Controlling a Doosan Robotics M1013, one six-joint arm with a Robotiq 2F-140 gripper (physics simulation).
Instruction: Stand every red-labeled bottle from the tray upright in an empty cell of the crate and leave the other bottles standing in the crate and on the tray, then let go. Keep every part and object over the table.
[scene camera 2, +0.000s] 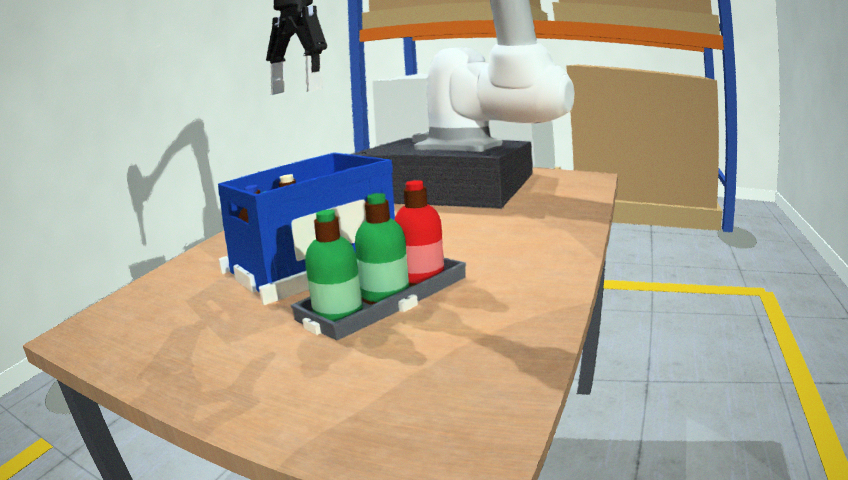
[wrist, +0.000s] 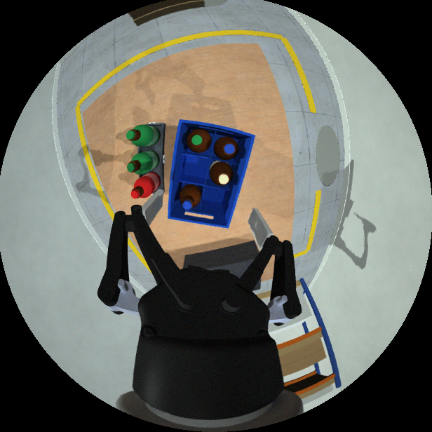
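Where they show: gripper, fingertip midpoint: (scene camera 2: 295, 92); arm's base, origin of the base link: (scene camera 2: 460, 146).
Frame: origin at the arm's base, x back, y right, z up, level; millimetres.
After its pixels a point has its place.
A red-labeled bottle (scene camera 2: 420, 237) @(y -185, x -630, z -25 mm) (wrist: 146, 185) stands upright on the dark tray (scene camera 2: 357, 321) @(y -161, x -789, z -95 mm) (wrist: 163, 140), at the end nearer the robot base. Two green bottles (scene camera 2: 333, 273) @(y -140, x -800, z -22 mm) (scene camera 2: 380, 255) @(y -163, x -712, z -26 mm) stand beside it in a row; they also show in the wrist view. The blue crate (scene camera 2: 243, 237) @(y 104, x -723, z -17 mm) (wrist: 173, 200) has six cells. Brown bottles with green, blue and cream caps stand in several cells; in the wrist view, the left middle cell (wrist: 194, 167) and the cell near the handle at the right (wrist: 215, 197) are empty. My gripper (scene camera 2: 294, 83) @(y 66, x -587, z 214 mm) (wrist: 207, 206) is open and empty, high above the crate.
The crate and tray stand close side by side on the wooden table (scene camera 2: 416, 404) @(y -318, x -932, z -109 mm) (wrist: 215, 65). White locating blocks (scene camera 2: 268, 293) @(y 23, x -766, z -91 mm) touch their edges. The dark robot pedestal (scene camera 2: 452, 178) @(y -49, x -178, z -43 mm) (wrist: 220, 255) stands behind them. A blue and orange shelf rack (scene camera 2: 358, 77) stands behind the table.
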